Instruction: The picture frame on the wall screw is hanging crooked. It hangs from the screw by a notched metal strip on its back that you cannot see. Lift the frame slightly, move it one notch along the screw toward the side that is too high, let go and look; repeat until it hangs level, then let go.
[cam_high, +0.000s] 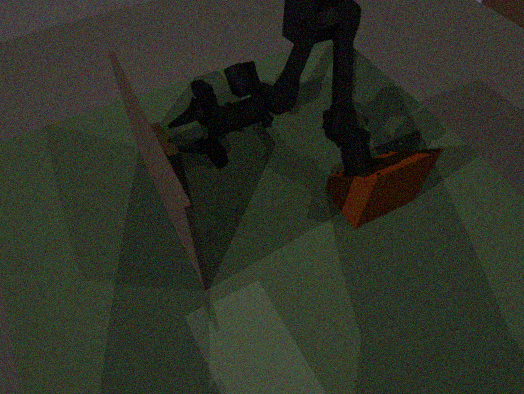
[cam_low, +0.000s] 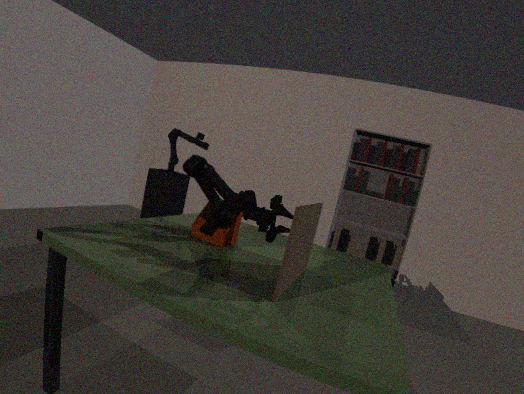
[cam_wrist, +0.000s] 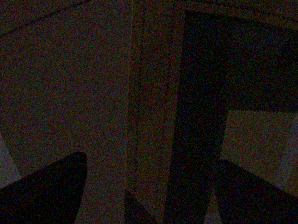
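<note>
My gripper tip is 30 mm short of the picture frame, 20 mm to the right of it and 50 mm above it. From my gripper tip the other things lie so: wall panel 40 mm ahead, 60 mm below.
</note>
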